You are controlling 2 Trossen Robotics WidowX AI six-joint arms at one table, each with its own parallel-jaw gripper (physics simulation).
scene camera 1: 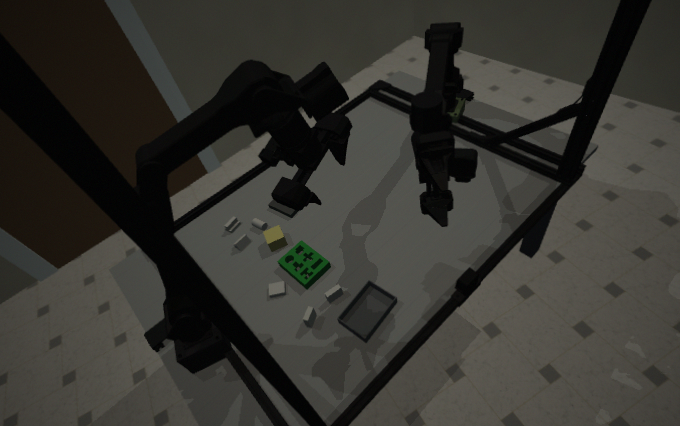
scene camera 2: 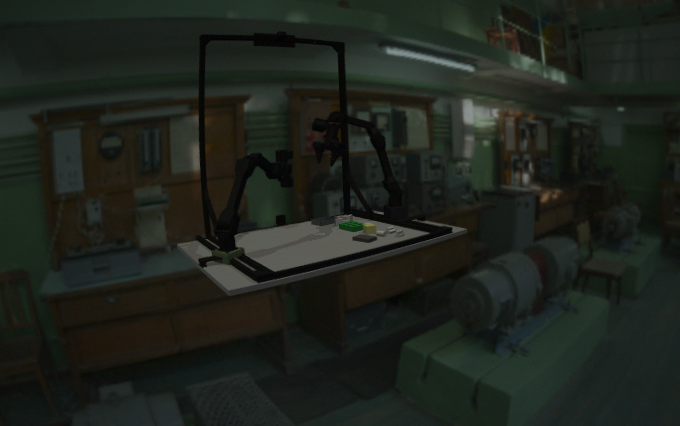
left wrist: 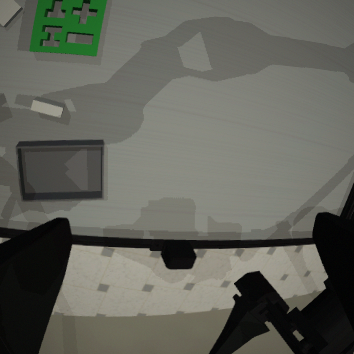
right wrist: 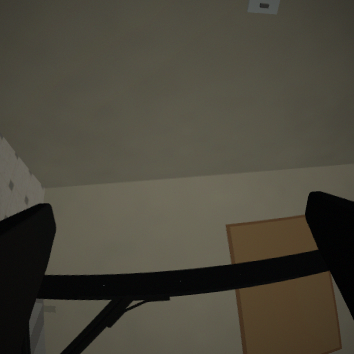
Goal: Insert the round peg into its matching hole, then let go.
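The round peg (scene camera 1: pixel 258 223), a small white cylinder, lies on its side on the table in scene camera 1. The green board (scene camera 1: pixel 303 264) (scene camera 2: pixel 351 226) (left wrist: pixel 75 49) lies flat to its lower right; its round hole (scene camera 1: pixel 289 258) is near the left corner and looks empty. My left gripper (scene camera 1: pixel 330 182) (scene camera 2: pixel 326 163) (left wrist: pixel 196 229) is open and empty, high above the table, pictured up and right of the board. My right gripper (scene camera 1: pixel 444 206) (right wrist: pixel 182 211) is open and empty, raised far to the right of the board. The peg and round hole do not show in either wrist view.
A yellow cube (scene camera 1: pixel 275 237) (scene camera 2: pixel 369 228) stands between peg and board. A dark flat block (scene camera 1: pixel 283 208) (scene camera 2: pixel 364 238) lies behind. Several white pieces lie around, one (scene camera 1: pixel 333 293) (left wrist: pixel 47 108) near the grey tray (scene camera 1: pixel 367 310) (left wrist: pixel 45 170). A black frame (scene camera 2: pixel 201 115) surrounds the workspace.
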